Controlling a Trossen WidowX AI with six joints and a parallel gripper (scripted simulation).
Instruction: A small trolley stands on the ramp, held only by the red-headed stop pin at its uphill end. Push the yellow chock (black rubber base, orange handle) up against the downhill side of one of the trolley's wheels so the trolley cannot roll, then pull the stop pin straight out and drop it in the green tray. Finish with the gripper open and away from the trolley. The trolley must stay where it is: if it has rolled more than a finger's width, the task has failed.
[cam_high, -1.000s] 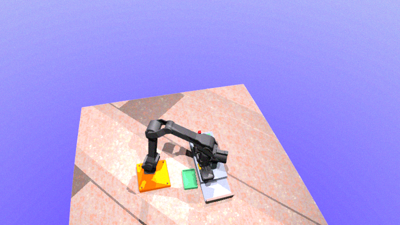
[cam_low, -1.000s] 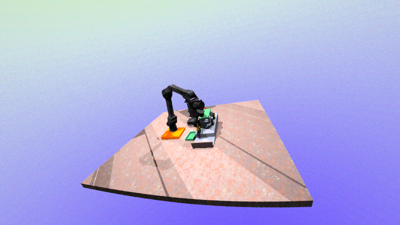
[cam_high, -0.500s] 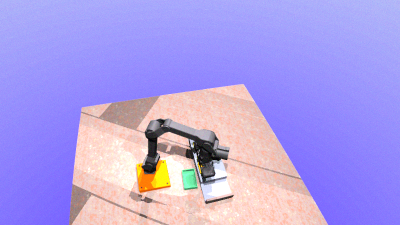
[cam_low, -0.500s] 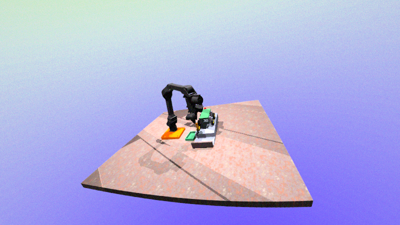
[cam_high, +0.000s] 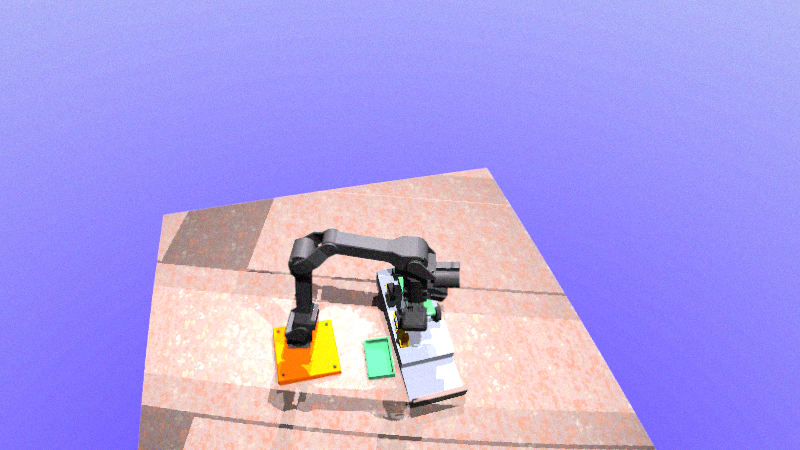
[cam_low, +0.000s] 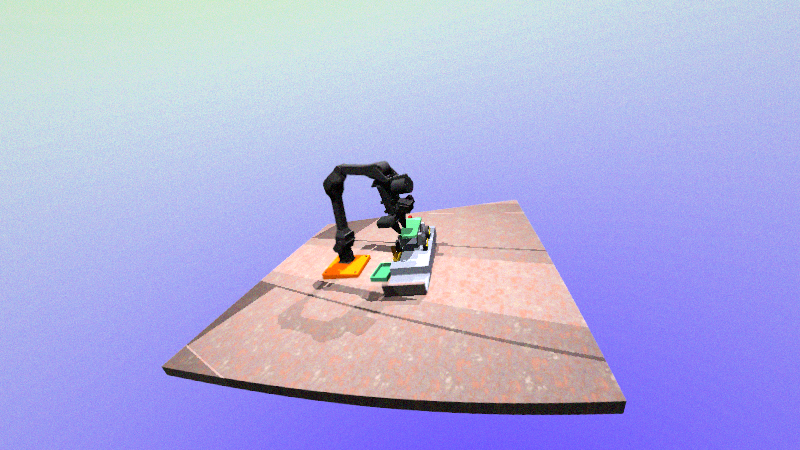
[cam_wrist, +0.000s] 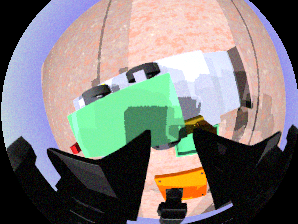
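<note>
The red-headed stop pin lies 17 cm to the left of my gripper tip, 4 cm below it and 3 cm behind it. Round my gripper tip: green tray 17 cm below, 10 cm behind, 5 cm to the right; yellow chock 8 cm below, 3 cm to the right, 3 cm behind; trolley 7 cm to the left, 5 cm below, 1 cm ahead.
</note>
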